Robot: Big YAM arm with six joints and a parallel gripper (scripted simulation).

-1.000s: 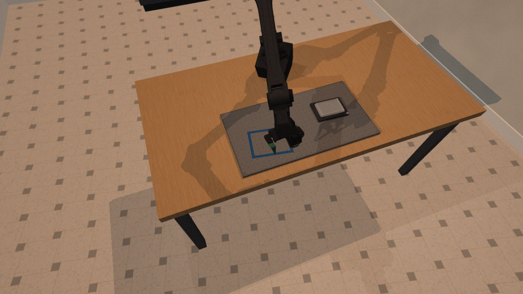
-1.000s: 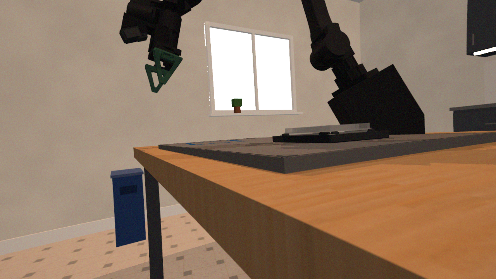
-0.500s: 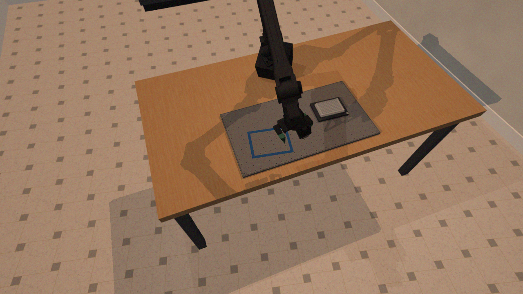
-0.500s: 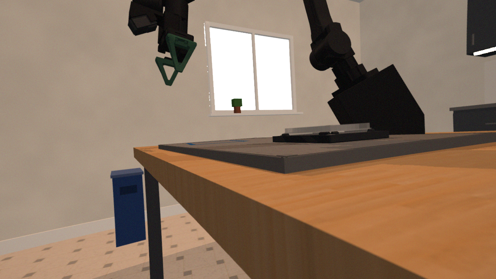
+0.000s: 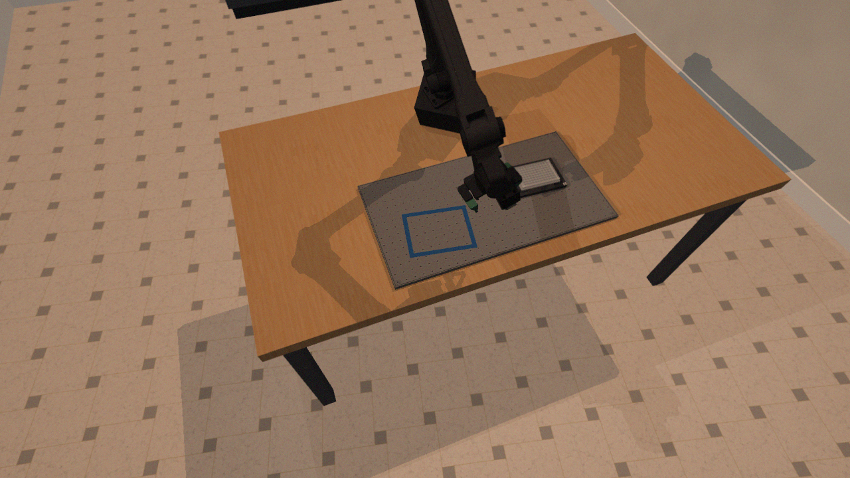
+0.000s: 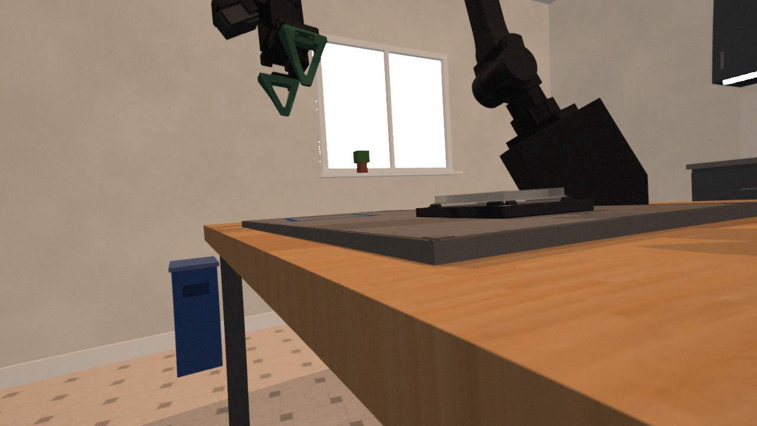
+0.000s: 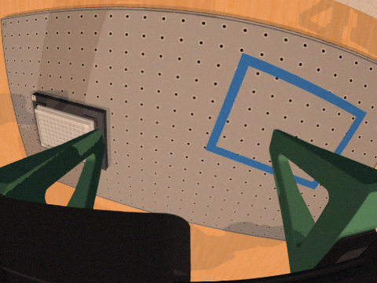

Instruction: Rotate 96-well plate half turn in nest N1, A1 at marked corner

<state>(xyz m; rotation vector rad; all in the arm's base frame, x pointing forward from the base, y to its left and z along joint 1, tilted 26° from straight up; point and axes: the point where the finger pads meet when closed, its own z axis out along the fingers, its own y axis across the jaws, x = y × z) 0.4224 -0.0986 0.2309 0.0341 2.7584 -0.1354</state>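
My hand is 100 mm past the 96-well plate, 280 mm to the right of it and 180 mm above it. From my hand the other things lie so: black plate nest N1: 100 mm behind, 280 mm to the left, 190 mm below; then A1 label: 30 mm behind, 330 mm to the left, 180 mm below.
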